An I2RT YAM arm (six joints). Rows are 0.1 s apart.
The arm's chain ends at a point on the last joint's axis. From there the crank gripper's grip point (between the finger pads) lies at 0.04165 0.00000 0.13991 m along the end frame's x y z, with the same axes.
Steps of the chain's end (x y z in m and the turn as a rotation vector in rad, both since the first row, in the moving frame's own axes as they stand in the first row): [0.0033, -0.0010, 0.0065, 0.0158, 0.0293, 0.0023]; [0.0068, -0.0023, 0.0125, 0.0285, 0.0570, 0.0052]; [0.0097, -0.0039, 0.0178, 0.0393, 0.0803, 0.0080]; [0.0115, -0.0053, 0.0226, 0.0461, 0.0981, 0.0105]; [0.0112, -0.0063, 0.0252, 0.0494, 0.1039, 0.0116]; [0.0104, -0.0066, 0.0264, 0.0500, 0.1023, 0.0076]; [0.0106, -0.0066, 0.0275, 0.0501, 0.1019, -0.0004]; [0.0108, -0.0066, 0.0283, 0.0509, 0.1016, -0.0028]
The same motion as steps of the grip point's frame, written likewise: [0.0074, -0.0031, 0.0052, 0.0158, 0.0293, 0.0023]; [0.0147, -0.0060, 0.0098, 0.0285, 0.0570, 0.0052]; [0.0208, -0.0089, 0.0139, 0.0393, 0.0803, 0.0080]; [0.0250, -0.0111, 0.0177, 0.0461, 0.0981, 0.0105]; [0.0255, -0.0125, 0.0200, 0.0494, 0.1039, 0.0116]; [0.0245, -0.0131, 0.0213, 0.0500, 0.1023, 0.0076]; [0.0246, -0.0135, 0.0224, 0.0501, 0.1019, -0.0004]; [0.0248, -0.0137, 0.0232, 0.0509, 0.1016, -0.0028]
